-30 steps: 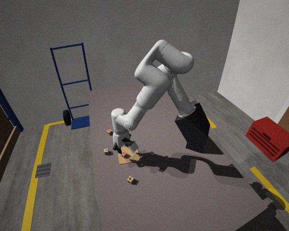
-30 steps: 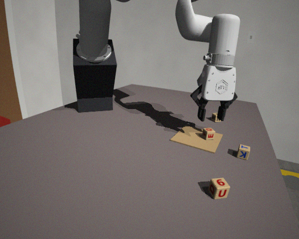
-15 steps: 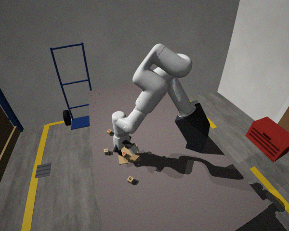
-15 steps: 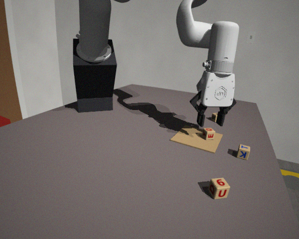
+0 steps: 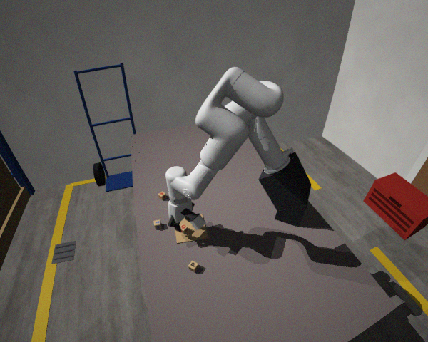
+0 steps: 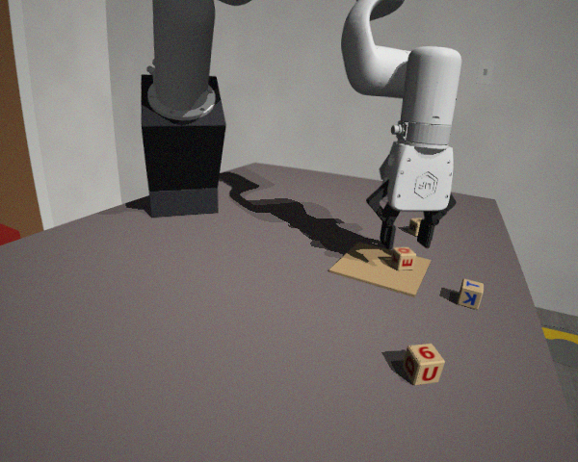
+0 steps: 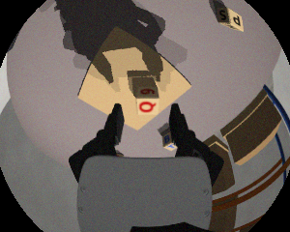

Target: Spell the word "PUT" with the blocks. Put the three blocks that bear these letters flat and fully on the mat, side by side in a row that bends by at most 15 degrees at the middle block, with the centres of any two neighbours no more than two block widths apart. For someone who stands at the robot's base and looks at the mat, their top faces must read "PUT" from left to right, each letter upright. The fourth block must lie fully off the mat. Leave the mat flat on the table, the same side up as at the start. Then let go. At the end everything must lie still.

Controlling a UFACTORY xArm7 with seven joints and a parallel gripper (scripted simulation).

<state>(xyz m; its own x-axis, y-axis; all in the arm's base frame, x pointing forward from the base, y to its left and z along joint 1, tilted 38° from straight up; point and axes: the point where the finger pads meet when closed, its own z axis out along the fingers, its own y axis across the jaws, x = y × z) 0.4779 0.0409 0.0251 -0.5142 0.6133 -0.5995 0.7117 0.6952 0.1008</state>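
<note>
Now: the tan mat 3 cm behind my hand, 1 cm to the right of it and 6 cm below it.
</note>
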